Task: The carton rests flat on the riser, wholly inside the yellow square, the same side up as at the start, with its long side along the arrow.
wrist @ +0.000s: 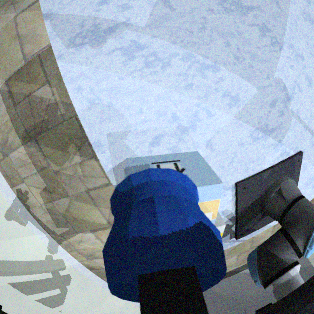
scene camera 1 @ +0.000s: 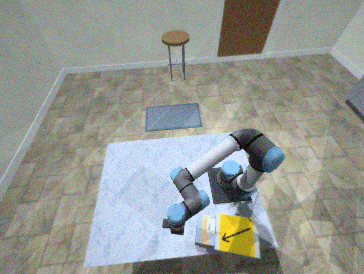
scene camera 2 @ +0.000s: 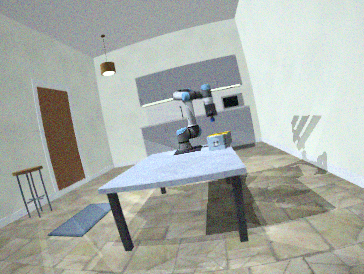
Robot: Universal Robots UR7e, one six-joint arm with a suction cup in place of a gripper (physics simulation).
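The blue-grey carton (scene camera 1: pixel 206 232) (scene camera 2: pixel 216 144) (wrist: pixel 197 170) stands on the table, close beside the riser, outside the yellow square (scene camera 1: pixel 241 242). Its top has a tan band and a white label; a side face with dark up-arrow marks faces scene camera 2. The black arrow (scene camera 1: pixel 236 234) on the square points toward the carton's side. My gripper (scene camera 1: pixel 173 228) (scene camera 2: pixel 212 119) (wrist: pixel 155 182), a blue suction cup, is shut with nothing on it. It hangs above the table, higher than the carton's top and off to its marked side. In the wrist view the cup hides part of the carton.
The arm's dark base plate (scene camera 1: pixel 216 192) (wrist: pixel 242 215) is on the table (scene camera 1: pixel 125 200) (scene camera 2: pixel 170 172) near the riser. The carton and riser are near a table edge. A stool (scene camera 1: pixel 175 38) (scene camera 2: pixel 28 170) and a blue-grey mat (scene camera 1: pixel 173 117) (scene camera 2: pixel 80 221) are on the floor.
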